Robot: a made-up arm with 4 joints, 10 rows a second.
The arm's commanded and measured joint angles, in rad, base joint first. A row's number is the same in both.
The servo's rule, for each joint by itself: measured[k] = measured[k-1] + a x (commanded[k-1-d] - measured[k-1]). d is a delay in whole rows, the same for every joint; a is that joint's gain. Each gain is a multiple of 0.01, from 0.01 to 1. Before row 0 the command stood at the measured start. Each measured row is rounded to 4 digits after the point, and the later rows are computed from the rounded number. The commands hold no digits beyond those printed.
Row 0, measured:
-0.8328 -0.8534 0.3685 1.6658
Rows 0 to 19, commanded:
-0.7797 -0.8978 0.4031 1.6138
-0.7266 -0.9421 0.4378 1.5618
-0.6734 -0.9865 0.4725 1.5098
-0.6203 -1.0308 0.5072 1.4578
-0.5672 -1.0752 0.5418 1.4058
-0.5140 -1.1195 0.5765 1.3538
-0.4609 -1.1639 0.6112 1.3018
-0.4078 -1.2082 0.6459 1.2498
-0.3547 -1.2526 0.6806 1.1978
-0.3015 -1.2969 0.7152 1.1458
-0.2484 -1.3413 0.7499 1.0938
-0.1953 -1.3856 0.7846 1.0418
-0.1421 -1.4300 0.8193 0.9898
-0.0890 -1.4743 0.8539 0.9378
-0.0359 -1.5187 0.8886 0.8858
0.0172 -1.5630 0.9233 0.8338
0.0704 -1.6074 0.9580 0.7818
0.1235 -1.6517 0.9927 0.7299
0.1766 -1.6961 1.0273 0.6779
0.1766 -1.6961 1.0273 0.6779
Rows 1 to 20, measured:
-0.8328 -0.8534 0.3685 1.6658
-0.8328 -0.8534 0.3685 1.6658
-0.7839 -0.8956 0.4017 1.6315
-0.7312 -0.9398 0.4364 1.5855
-0.6780 -0.9842 0.4711 1.5355
-0.6249 -1.0285 0.5058 1.4842
-0.5718 -1.0729 0.5404 1.4325
-0.5186 -1.1172 0.5751 1.3806
-0.4655 -1.1616 0.6098 1.3286
-0.4124 -1.2059 0.6445 1.2766
-0.3593 -1.2503 0.6792 1.2246
-0.3061 -1.2946 0.7138 1.1726
-0.2530 -1.3390 0.7485 1.1206
-0.1999 -1.3833 0.7832 1.0686
-0.1467 -1.4277 0.8179 1.0166
-0.0936 -1.4720 0.8525 0.9646
-0.0405 -1.5164 0.8872 0.9126
0.0126 -1.5607 0.9219 0.8606
0.0658 -1.6051 0.9566 0.8086
0.1189 -1.6494 0.9913 0.7567
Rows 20 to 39, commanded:
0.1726 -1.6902 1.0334 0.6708
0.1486 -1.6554 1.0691 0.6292
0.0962 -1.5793 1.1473 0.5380
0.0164 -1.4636 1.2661 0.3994
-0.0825 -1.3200 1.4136 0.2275
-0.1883 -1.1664 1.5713 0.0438
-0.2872 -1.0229 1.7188 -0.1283
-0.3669 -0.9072 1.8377 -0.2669
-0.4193 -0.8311 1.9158 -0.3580
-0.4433 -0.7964 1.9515 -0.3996
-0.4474 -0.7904 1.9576 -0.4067
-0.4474 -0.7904 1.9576 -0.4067
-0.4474 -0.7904 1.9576 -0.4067
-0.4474 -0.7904 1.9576 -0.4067
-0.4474 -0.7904 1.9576 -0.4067
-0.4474 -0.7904 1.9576 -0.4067
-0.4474 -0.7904 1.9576 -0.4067
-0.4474 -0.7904 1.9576 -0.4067
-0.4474 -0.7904 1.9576 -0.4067
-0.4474 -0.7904 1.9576 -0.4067
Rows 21 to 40, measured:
0.1720 -1.6938 1.0259 0.7047
0.1762 -1.6960 1.0272 0.6870
0.1729 -1.6905 1.0332 0.6763
0.1505 -1.6572 1.0677 0.6452
0.1005 -1.5832 1.1441 0.5744
0.0231 -1.4696 1.2612 0.4589
-0.0741 -1.3275 1.4075 0.3062
-0.1792 -1.1745 1.5647 0.1330
-0.2786 -1.0305 1.7126 -0.0395
-0.3598 -0.9134 1.8327 -0.1896
-0.4145 -0.8352 1.9125 -0.3007
-0.4410 -0.7983 1.9499 -0.3660
-0.4469 -0.7908 1.9573 -0.3929
-0.4474 -0.7904 1.9576 -0.4020
-0.4474 -0.7904 1.9576 -0.4051
-0.4474 -0.7904 1.9576 -0.4062
-0.4474 -0.7904 1.9576 -0.4065
-0.4474 -0.7904 1.9576 -0.4066
-0.4474 -0.7904 1.9576 -0.4067
-0.4474 -0.7904 1.9576 -0.4067

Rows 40 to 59, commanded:
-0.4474 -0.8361 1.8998 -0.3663
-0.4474 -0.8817 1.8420 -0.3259
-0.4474 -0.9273 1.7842 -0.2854
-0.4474 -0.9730 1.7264 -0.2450
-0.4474 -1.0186 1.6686 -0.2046
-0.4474 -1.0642 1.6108 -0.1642
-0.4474 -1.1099 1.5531 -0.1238
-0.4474 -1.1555 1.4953 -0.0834
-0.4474 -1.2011 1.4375 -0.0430
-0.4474 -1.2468 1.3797 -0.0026
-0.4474 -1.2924 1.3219 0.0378
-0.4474 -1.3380 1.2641 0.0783
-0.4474 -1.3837 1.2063 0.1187
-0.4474 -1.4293 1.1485 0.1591
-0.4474 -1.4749 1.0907 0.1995
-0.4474 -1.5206 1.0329 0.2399
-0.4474 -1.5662 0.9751 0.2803
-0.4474 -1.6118 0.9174 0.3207
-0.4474 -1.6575 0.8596 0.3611
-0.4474 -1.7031 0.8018 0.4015
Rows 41 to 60, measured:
-0.4474 -0.7904 1.9576 -0.4067
-0.4474 -0.7904 1.9576 -0.4067
-0.4474 -0.8338 1.9021 -0.3800
-0.4474 -0.8793 1.8444 -0.3443
-0.4474 -0.9249 1.7866 -0.3054
-0.4474 -0.9706 1.7288 -0.2655
-0.4474 -1.0162 1.6710 -0.2253
-0.4474 -1.0618 1.6132 -0.1850
-0.4474 -1.1075 1.5555 -0.1446
-0.4474 -1.1531 1.4977 -0.1042
-0.4474 -1.1987 1.4399 -0.0638
-0.4474 -1.2444 1.3821 -0.0234
-0.4474 -1.2900 1.3243 0.0170
-0.4474 -1.3356 1.2665 0.0575
-0.4474 -1.3813 1.2087 0.0979
-0.4474 -1.4269 1.1509 0.1383
-0.4474 -1.4725 1.0931 0.1787
-0.4474 -1.5182 1.0353 0.2191
-0.4474 -1.5638 0.9775 0.2595
-0.4474 -1.6094 0.9198 0.2999

